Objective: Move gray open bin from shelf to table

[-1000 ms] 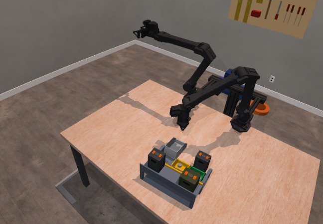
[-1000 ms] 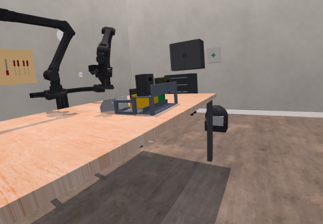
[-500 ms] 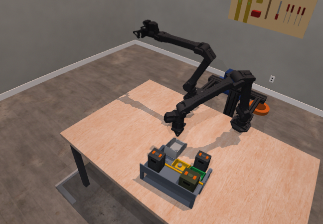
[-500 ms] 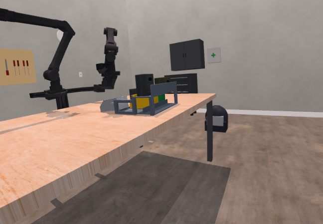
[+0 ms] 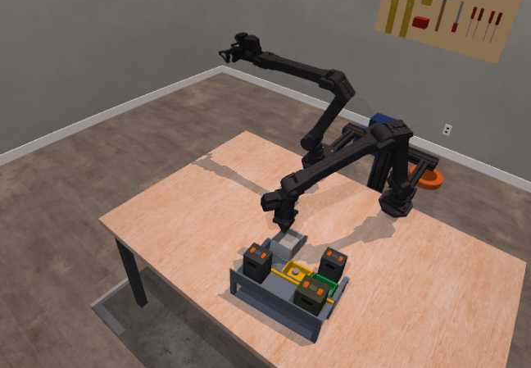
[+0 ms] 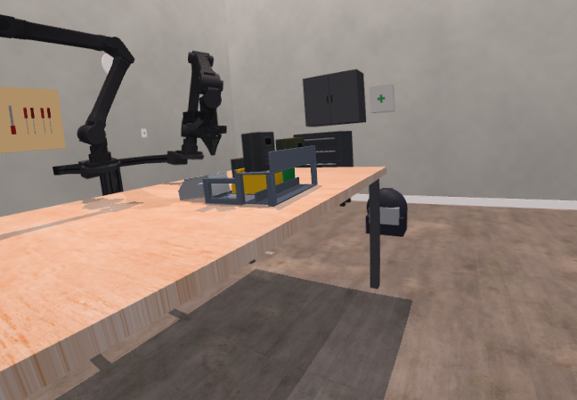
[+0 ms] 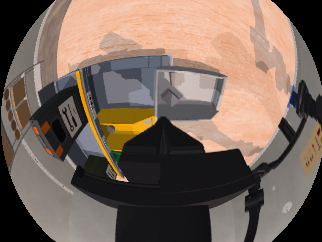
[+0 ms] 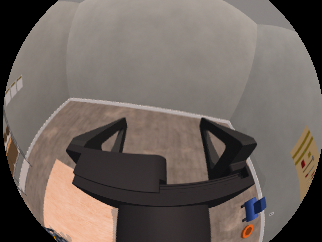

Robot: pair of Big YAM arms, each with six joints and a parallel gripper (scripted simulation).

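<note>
My left gripper is now 7 cm past the gray open bin, 1 cm to the left of it and 12 cm above it. From my left hand the other things lie so: yellow bin: 8 cm ahead, 13 cm to the left, 12 cm below; gray shelf: 11 cm ahead, 14 cm to the left, 10 cm below; green bin: 6 cm ahead, 24 cm to the left, 12 cm below.
</note>
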